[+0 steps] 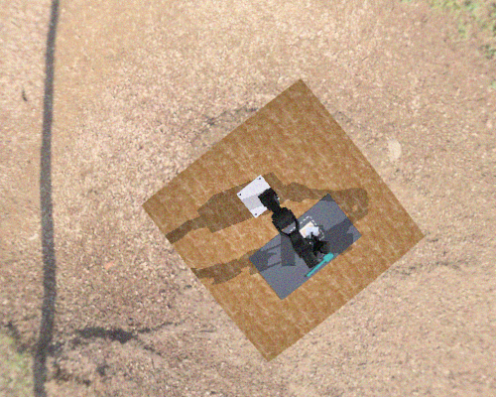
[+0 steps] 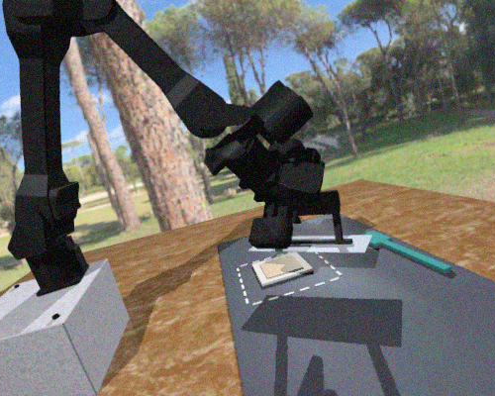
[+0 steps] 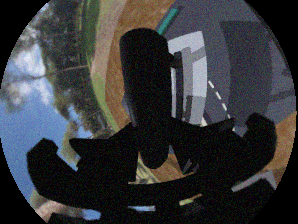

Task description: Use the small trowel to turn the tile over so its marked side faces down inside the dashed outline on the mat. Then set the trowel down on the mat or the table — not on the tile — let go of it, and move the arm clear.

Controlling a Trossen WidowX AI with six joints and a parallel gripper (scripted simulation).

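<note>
Now: gripper tip 9 cm above the tile, 5 cm past it and 2 cm to the right of it. Also, from my gripper tip: teal trowel 14 cm ahead, 9 cm below, 6 cm to the right; then grey mat 12 cm below, 7 cm to the right.
</note>
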